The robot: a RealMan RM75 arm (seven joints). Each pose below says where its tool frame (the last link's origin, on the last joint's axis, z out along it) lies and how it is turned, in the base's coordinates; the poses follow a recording.
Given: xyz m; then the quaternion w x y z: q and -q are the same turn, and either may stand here.
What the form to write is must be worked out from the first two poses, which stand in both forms.
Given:
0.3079, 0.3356, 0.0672, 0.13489, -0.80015, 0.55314, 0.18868
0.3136, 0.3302, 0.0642, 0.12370, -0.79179, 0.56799, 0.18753
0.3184, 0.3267, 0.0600, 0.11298, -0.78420, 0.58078, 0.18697
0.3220, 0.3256, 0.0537, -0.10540, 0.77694, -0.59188, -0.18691
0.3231, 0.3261, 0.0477, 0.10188, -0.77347, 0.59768, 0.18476
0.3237, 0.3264, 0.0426, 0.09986, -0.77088, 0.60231, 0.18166
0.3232, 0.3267, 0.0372, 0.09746, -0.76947, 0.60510, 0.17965
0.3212, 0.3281, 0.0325, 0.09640, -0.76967, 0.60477, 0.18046
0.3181, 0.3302, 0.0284, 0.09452, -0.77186, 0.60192, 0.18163
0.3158, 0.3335, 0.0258, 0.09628, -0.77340, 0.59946, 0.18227
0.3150, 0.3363, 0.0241, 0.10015, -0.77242, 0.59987, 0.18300
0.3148, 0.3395, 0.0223, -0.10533, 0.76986, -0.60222, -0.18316
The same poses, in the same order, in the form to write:
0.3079, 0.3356, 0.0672; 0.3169, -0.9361, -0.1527; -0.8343, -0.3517, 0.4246; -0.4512, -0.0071, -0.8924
0.3136, 0.3302, 0.0642; 0.2844, -0.9458, -0.1564; -0.8531, -0.3242, 0.4089; -0.4375, 0.0171, -0.8991
0.3184, 0.3267, 0.0600; 0.2555, -0.9531, -0.1620; -0.8686, -0.2999, 0.3944; -0.4245, 0.0400, -0.9046
0.3220, 0.3256, 0.0537; 0.2295, -0.9591, -0.1657; -0.8803, -0.2771, 0.3850; -0.4152, 0.0575, -0.9079
0.3231, 0.3261, 0.0477; 0.2173, -0.9622, -0.1640; -0.8869, -0.2648, 0.3785; -0.4076, 0.0633, -0.9110
0.3237, 0.3264, 0.0426; 0.2084, -0.9649, -0.1598; -0.8923, -0.2545, 0.3728; -0.4004, 0.0649, -0.9141
0.3232, 0.3267, 0.0372; 0.2032, -0.9662, -0.1585; -0.8962, -0.2487, 0.3674; -0.3944, 0.0674, -0.9165
0.3212, 0.3281, 0.0325; 0.2034, -0.9657, -0.1612; -0.8962, -0.2499, 0.3667; -0.3944, 0.0699, -0.9163
0.3181, 0.3302, 0.0284; 0.2094, -0.9635, -0.1666; -0.8949, -0.2575, 0.3646; -0.3942, 0.0727, -0.9162
0.3158, 0.3335, 0.0258; 0.2148, -0.9624, -0.1665; -0.8922, -0.2627, 0.3675; -0.3974, 0.0696, -0.9150
0.3150, 0.3363, 0.0241; 0.2133, -0.9634, -0.1626; -0.8901, -0.2602, 0.3743; -0.4029, 0.0648, -0.9130
0.3148, 0.3395, 0.0223; 0.2076, -0.9658, -0.1552; -0.8887, -0.2525, 0.3828; -0.4089, 0.0584, -0.9107

